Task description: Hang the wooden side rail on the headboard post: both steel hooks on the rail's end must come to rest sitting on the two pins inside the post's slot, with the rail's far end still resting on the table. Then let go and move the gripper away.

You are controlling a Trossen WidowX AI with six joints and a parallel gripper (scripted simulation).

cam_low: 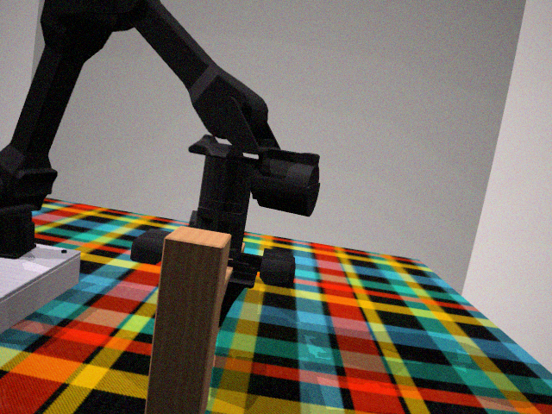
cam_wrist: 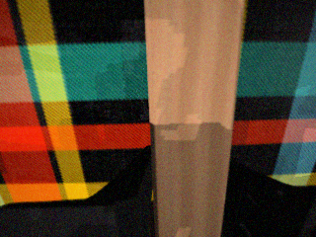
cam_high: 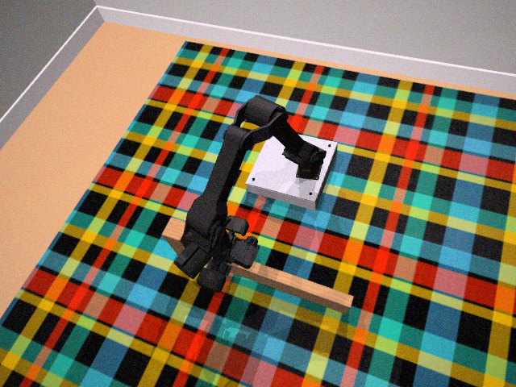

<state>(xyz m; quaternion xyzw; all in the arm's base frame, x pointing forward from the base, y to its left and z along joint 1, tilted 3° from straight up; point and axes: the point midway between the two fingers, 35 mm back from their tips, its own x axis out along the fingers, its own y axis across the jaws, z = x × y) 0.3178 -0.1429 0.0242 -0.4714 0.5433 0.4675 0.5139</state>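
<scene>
Now: gripper tip 1 cm past the wooden headboard post, 11 cm to the left of it and 5 cm below it.
</scene>
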